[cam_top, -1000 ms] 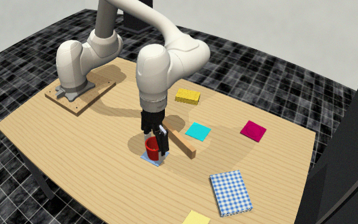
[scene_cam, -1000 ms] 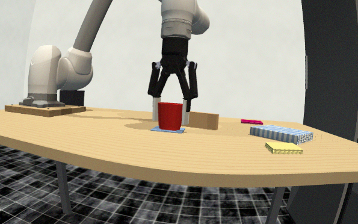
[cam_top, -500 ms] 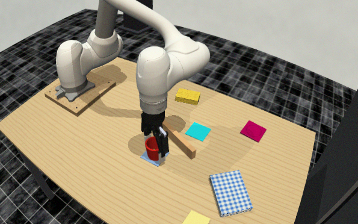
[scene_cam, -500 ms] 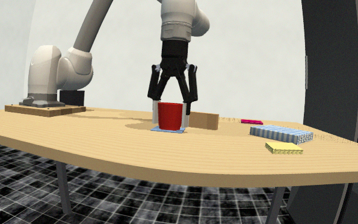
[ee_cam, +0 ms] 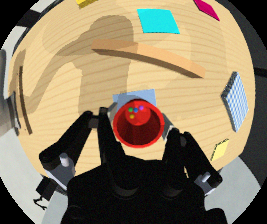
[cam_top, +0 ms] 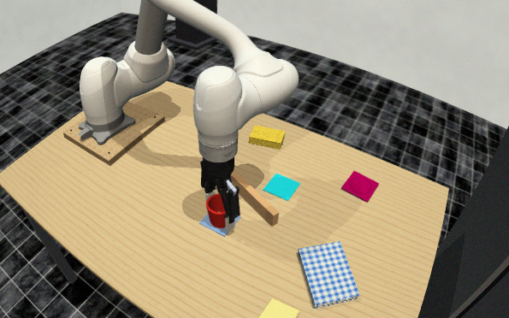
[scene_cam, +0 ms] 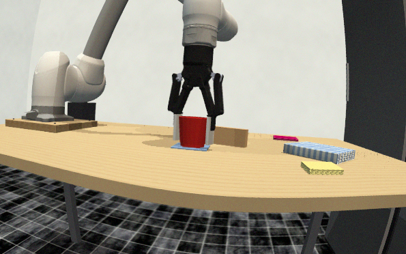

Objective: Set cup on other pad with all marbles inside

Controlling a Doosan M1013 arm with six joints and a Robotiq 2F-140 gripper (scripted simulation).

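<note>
The red cup is 2 cm below my hand. From my hand the other things lie so: green marble (2 cm below, 1 cm to the left, 1 cm behind); light blue pad (5 cm below); wooden rail (11 cm to the left, 3 cm ahead, 2 cm below).
</note>
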